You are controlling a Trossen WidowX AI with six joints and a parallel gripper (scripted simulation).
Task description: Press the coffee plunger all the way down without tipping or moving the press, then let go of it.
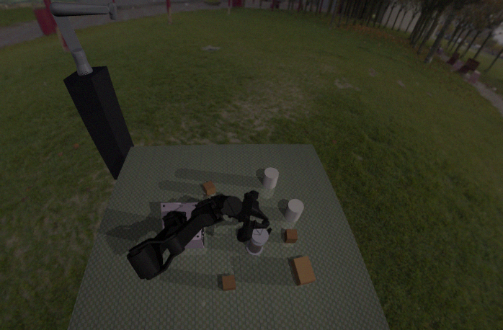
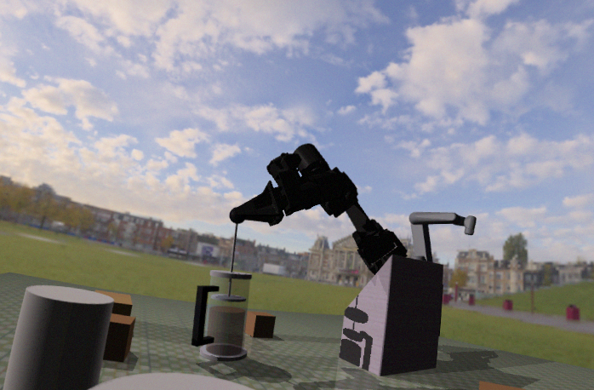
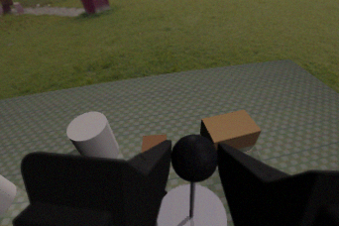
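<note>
Right now the coffee press is 1 cm to the left of my gripper tip and 12 cm below it.
</note>
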